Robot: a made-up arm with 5 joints. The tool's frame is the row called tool.
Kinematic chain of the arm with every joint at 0, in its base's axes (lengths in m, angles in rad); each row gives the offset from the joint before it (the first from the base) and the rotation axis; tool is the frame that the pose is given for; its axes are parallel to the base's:
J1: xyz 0 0 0.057 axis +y
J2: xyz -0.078 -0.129 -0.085 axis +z
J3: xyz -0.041 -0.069 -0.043 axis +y
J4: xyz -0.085 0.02 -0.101 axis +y
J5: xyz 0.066 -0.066 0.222 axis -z
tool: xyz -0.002 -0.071 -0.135
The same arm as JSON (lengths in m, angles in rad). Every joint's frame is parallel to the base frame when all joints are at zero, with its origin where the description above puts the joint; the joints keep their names.
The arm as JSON. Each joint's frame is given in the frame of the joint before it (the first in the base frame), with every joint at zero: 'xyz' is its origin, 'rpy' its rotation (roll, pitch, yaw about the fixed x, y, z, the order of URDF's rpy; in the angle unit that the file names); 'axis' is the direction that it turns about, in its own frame. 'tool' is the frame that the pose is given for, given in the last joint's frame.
{"units": {"length": "m", "angle": "rad"}, "joints": [
  {"name": "J1", "type": "revolute", "origin": {"xyz": [0.0, 0.0, 0.057], "rpy": [0.0, 0.0, 0.0]}, "axis": [0.0, 1.0, 0.0]},
  {"name": "J2", "type": "revolute", "origin": {"xyz": [-0.078, -0.129, -0.085], "rpy": [0.0, 0.0, 0.0]}, "axis": [0.0, 0.0, 1.0]},
  {"name": "J3", "type": "revolute", "origin": {"xyz": [-0.041, -0.069, -0.043], "rpy": [0.0, 0.0, 0.0]}, "axis": [0.0, 1.0, 0.0]},
  {"name": "J4", "type": "revolute", "origin": {"xyz": [-0.085, 0.02, -0.101], "rpy": [0.0, 0.0, 0.0]}, "axis": [0.0, 1.0, 0.0]},
  {"name": "J5", "type": "revolute", "origin": {"xyz": [0.066, -0.066, 0.222], "rpy": [0.0, 0.0, 0.0]}, "axis": [0.0, 0.0, -1.0]}
], "tool": {"origin": {"xyz": [-0.002, -0.071, -0.135], "rpy": [0.0, 0.0, 0.0]}}}

